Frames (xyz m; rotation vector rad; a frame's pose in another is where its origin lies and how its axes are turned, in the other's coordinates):
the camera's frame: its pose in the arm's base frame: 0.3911 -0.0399 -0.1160 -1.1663 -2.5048 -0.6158
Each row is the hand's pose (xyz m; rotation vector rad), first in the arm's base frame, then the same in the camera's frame.
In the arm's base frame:
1: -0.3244 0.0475 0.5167 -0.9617 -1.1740 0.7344
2: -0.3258 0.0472 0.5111 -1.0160 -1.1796 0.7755
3: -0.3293 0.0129 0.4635 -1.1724 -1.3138 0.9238
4: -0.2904 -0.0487 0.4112 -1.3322 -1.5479 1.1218
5: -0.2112 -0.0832 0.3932 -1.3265 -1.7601 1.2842
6: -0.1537 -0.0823 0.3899 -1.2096 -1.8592 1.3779
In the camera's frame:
1: 0.7824 -0.3484 -0.4317 1.3592 0.6269 0.8007
2: 0.7806 -0.3511 -0.4269 1.3631 0.5634 0.8382
3: 0.7394 -0.3854 -0.4028 1.3548 0.2823 0.8602
4: 0.6522 -0.4037 -0.3925 1.3235 -0.0939 0.8068
5: 0.5728 -0.3665 -0.4019 1.3354 -0.3329 0.6702
6: 0.5362 -0.3220 -0.4041 1.3967 -0.4001 0.5456

